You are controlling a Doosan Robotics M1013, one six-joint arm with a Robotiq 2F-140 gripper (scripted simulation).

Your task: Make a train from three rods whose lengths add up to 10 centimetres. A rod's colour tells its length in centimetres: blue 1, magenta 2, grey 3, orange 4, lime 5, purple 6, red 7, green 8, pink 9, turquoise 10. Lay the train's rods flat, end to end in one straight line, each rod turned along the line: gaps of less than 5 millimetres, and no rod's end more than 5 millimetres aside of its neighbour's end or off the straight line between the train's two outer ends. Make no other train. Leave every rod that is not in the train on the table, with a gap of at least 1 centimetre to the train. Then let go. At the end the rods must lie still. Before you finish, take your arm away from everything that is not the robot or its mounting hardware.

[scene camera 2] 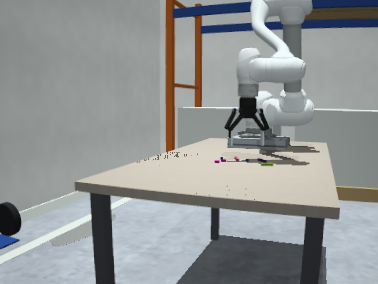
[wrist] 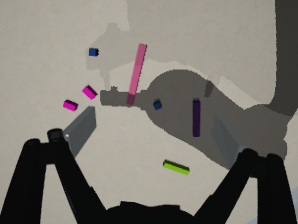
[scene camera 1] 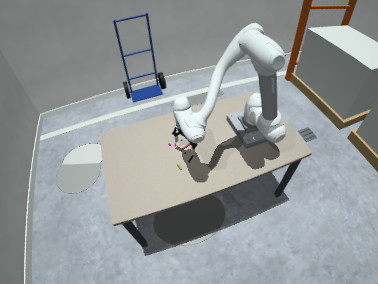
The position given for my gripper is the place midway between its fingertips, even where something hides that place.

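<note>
Scene camera 2 gives me a sight of my gripper (scene camera 2: 246, 145). In the wrist view I can see my gripper too, at (wrist: 154, 120).
</note>
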